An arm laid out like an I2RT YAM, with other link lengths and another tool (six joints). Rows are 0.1 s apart.
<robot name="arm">
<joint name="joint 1" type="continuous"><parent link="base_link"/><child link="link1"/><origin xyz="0 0 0.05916" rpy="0 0 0"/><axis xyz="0 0 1"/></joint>
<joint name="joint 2" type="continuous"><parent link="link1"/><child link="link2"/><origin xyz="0.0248 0.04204 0.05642" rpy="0 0 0"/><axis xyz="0 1 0"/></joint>
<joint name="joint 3" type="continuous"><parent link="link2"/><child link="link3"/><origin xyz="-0.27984 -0.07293 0" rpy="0 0 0"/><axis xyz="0 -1 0"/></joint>
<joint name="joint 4" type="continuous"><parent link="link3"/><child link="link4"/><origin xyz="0.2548 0.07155 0.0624" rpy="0 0 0"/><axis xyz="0 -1 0"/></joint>
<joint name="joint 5" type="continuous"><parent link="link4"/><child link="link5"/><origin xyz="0.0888 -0.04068 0.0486" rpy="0 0 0"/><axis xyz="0 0 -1"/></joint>
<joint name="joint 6" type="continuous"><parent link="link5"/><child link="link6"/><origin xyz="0.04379 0 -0.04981" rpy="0 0 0"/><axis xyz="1 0 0"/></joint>
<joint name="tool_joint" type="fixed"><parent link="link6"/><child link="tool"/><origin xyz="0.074 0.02 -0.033" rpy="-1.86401 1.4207 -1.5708"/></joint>
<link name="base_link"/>
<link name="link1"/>
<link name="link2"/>
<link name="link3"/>
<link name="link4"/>
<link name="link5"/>
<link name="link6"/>
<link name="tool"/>
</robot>
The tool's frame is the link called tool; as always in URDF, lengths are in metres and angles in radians. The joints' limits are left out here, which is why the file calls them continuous.
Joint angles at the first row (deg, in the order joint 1, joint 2, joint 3, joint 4, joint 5, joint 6):
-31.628, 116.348, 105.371, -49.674, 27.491, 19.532
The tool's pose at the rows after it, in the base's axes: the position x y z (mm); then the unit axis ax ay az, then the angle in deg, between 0 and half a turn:
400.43 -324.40 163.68 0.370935 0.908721 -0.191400 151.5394
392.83 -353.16 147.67 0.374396 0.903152 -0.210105 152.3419
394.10 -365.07 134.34 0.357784 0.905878 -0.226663 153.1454
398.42 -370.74 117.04 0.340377 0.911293 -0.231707 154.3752
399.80 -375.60 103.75 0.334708 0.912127 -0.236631 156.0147
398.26 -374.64 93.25 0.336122 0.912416 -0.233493 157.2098
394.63 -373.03 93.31 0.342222 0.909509 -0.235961 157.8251
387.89 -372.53 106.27 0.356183 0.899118 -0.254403 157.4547
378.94 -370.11 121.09 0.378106 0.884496 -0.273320 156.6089
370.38 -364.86 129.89 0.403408 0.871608 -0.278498 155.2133
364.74 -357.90 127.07 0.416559 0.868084 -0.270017 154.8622
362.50 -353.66 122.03 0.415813 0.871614 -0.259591 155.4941
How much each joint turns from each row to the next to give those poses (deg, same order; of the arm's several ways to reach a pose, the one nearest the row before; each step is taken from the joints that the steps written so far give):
-3.342, 4.574, 1.061, 5.800, 3.173, -5.019
-2.728, 2.557, 0.004, 3.874, 0.886, -2.726
-0.534, 1.848, -0.525, 3.690, 1.144, -3.250
-0.001, 2.368, -0.005, 2.468, 0.349, -2.469
-0.086, 2.289, 1.055, 0.355, 0.880, -0.969
-0.002, 0.969, -0.262, -0.173, 0.178, 0.348
0.001, -0.344, -0.437, -0.703, 0.699, 0.789
0.000, -2.106, -1.227, -0.266, 2.281, 1.318
-0.001, -2.811, -1.934, -0.348, 2.462, 2.455
-0.088, -2.812, -2.721, -0.092, 0.886, 3.340
0.001, -1.499, -2.549, 0.000, -0.611, 2.203
0.000, -0.180, -0.886, -0.439, -0.965, 0.270

